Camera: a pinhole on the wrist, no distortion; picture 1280 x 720 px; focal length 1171.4 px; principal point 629.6 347.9 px. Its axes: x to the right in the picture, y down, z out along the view. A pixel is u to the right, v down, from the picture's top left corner.
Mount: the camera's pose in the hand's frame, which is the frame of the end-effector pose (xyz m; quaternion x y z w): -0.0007 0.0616 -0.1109 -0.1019 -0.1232 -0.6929 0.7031
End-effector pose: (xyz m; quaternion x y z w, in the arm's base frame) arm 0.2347 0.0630 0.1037 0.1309 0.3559 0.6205 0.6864
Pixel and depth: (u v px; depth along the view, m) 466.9 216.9 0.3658
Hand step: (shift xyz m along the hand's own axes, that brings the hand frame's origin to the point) -0.0538 0.2239 0.2191
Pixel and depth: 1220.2 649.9 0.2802
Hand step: 0.0639 0.0169 0.2014
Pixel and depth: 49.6 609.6 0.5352
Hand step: 0.0992 0.4835 0.3169
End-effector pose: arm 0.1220 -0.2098 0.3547 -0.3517 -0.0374 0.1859 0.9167
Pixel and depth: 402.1 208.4 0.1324
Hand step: -0.0209 0.1273 0.0062
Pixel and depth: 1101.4 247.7 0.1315
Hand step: -0.0157 0.0524 0.0302
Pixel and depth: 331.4 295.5 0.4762
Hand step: -0.0384 0.3258 0.3023
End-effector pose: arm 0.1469 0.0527 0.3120 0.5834 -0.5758 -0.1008 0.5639
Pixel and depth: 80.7 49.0 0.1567
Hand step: -0.0464 0.1797 0.0136
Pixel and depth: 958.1 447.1 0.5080
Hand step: 0.0274 0.0867 0.4171
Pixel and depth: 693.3 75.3 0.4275
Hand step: -0.1136 0.1719 0.2993
